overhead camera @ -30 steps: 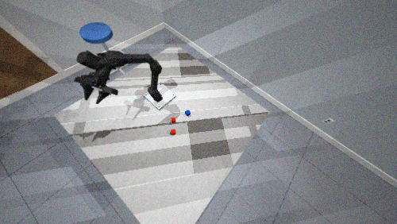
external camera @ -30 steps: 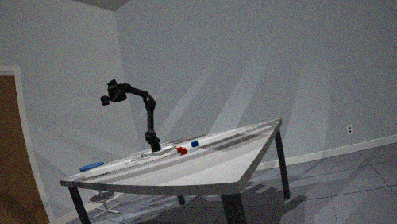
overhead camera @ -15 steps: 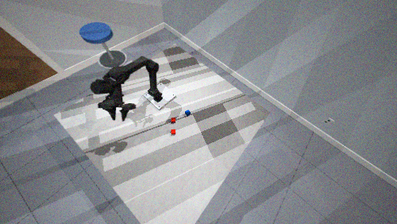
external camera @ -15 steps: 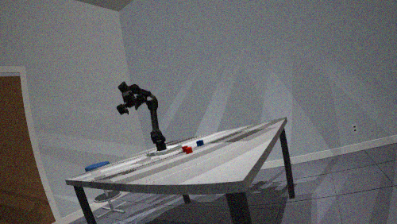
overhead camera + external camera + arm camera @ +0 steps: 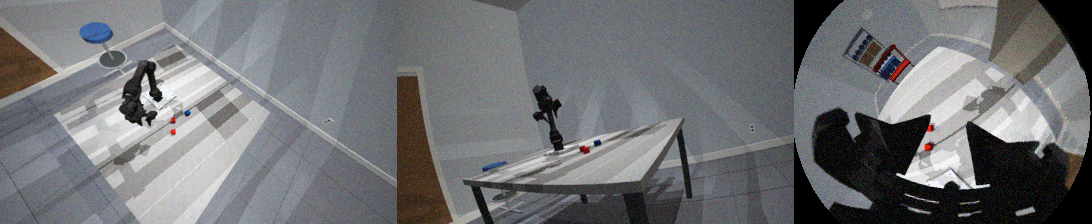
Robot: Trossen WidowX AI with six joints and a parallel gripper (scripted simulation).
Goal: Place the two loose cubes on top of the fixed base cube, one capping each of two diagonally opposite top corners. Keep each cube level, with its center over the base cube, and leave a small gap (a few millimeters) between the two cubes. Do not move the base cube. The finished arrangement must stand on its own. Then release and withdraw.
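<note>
The blue base cube is 32 cm to the left of my gripper tip, 23 cm below it and 10 cm ahead of it. From my gripper tip the other things lie so: red cube 23 cm below, 12 cm to the left, 11 cm ahead.
</note>
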